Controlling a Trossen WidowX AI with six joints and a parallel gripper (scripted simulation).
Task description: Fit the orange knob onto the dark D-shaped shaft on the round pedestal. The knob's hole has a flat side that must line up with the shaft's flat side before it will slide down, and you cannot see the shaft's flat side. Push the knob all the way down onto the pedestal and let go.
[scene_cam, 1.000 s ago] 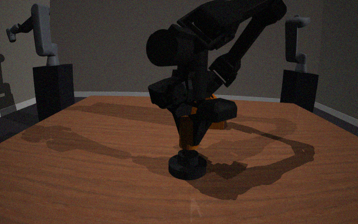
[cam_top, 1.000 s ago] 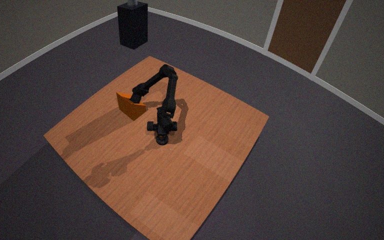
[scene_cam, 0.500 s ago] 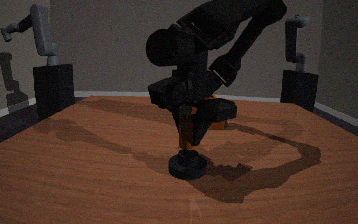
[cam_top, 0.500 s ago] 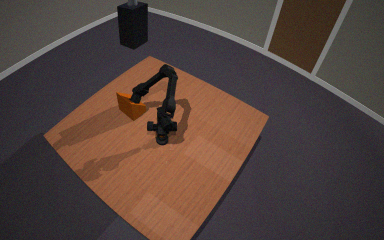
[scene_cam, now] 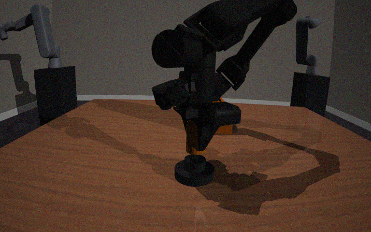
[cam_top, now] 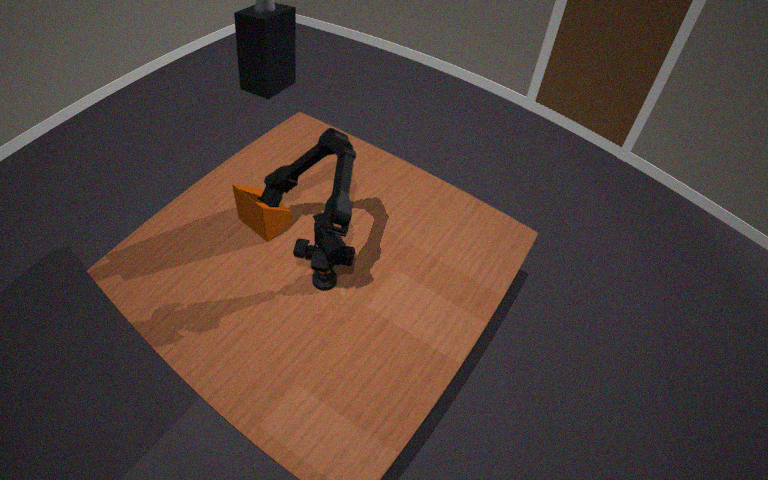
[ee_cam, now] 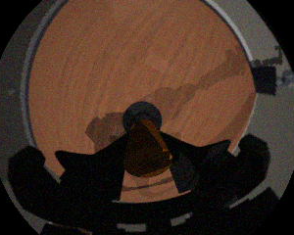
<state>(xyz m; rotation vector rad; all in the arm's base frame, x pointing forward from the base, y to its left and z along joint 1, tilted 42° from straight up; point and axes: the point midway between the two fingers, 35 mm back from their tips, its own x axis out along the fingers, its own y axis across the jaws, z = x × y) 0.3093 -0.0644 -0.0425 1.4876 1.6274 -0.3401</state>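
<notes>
The orange knob is 20 mm above my gripper tip. Round my gripper tip: dark round pedestal (40 mm below).
</notes>
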